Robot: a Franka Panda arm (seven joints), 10 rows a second.
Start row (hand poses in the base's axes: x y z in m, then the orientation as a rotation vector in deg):
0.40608, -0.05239, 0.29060, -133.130, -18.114, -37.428
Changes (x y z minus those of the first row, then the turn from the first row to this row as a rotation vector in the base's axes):
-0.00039, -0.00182, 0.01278, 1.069, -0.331, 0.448
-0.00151, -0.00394, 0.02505, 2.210, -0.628, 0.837
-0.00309, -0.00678, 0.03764, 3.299, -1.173, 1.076
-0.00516, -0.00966, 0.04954, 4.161, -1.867, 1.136
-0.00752, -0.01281, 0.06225, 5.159, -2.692, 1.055
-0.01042, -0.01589, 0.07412, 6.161, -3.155, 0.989
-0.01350, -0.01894, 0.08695, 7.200, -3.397, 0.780
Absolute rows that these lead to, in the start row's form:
0.40569, -0.05421, 0.30338, -131.894, -18.354, -37.616
0.40457, -0.05633, 0.31565, -130.615, -18.479, -37.788
0.40299, -0.05917, 0.32824, -129.365, -18.566, -38.317
0.40092, -0.06205, 0.34014, -128.341, -18.606, -39.097
0.39856, -0.06520, 0.35285, -127.190, -18.491, -40.089
0.39566, -0.06828, 0.36472, -126.127, -18.229, -40.648
0.39258, -0.07133, 0.37755, -125.132, -17.697, -41.015

